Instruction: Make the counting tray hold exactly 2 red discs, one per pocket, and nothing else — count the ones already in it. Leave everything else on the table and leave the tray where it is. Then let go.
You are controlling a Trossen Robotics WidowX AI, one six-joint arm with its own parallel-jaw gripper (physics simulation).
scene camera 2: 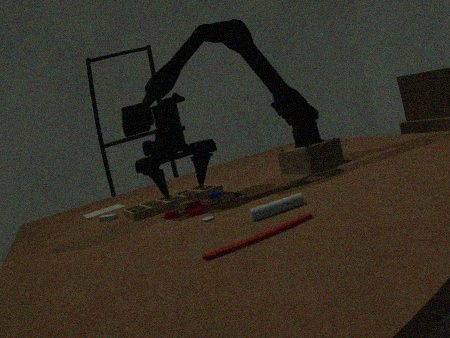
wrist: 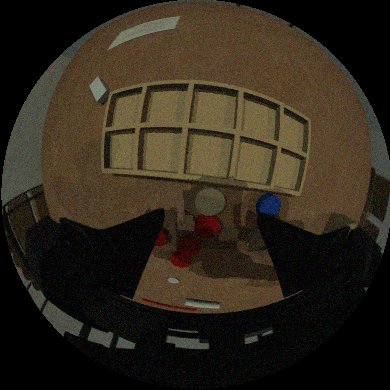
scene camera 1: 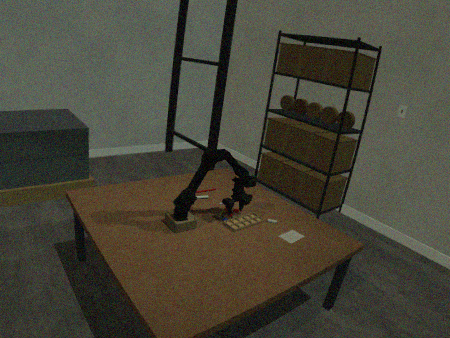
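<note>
The tan counting tray (scene camera 1: 248,225) (scene camera 2: 145,212) (wrist: 150,175) lies flat; in the wrist view its pockets show no discs. My gripper (scene camera 1: 236,212) (scene camera 2: 184,193) (wrist: 212,215) is open and low at the tray's near side, fingers wide apart. A pale tan disc (wrist: 210,201) shows between and slightly beyond the fingertips, apart from both. Several red discs lie outside the tray: one red disc (wrist: 207,226) is between the fingers, another (wrist: 181,259) lies farther from the tray, and one (wrist: 160,237) is partly hidden by the left finger. A blue disc (scene camera 2: 215,195) (wrist: 269,205) is near the right fingertip.
A red rod (scene camera 1: 205,190) (scene camera 2: 257,237) (wrist: 169,304) and white cylinder (scene camera 2: 276,207) (wrist: 202,303) lie beyond the discs. A small white piece (scene camera 2: 208,219) (wrist: 173,280) lies nearer. A white block (scene camera 1: 272,220) (scene camera 2: 108,218) (wrist: 98,90) and white sheet (scene camera 1: 291,236) (wrist: 145,32) lie past the tray.
</note>
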